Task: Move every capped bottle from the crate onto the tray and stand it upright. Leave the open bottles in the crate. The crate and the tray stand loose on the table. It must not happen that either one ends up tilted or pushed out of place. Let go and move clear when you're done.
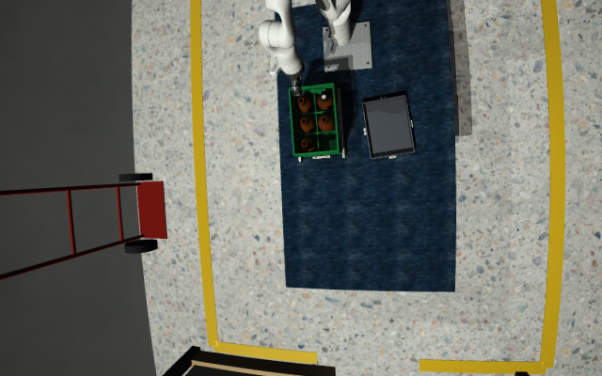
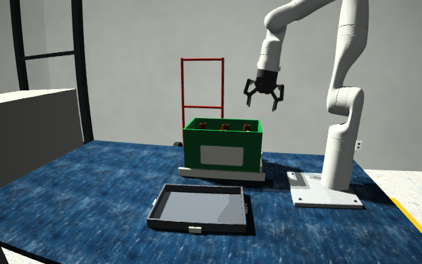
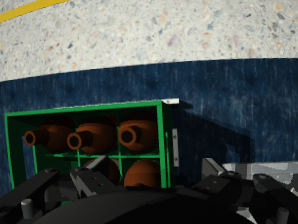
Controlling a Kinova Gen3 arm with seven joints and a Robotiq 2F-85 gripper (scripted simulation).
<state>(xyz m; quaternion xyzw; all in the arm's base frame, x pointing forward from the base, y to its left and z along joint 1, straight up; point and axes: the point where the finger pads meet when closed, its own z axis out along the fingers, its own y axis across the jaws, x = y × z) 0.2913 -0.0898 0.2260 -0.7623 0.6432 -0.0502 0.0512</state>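
Right now the green crate is 160 mm below my hand, 120 mm ahead of it and 60 mm to the left of it. The rest, counted from my hand: bottle (150 mm below, 80 mm to the left, 30 mm ahead); then grey tray (360 mm to the left, 230 mm below, 90 mm ahead).
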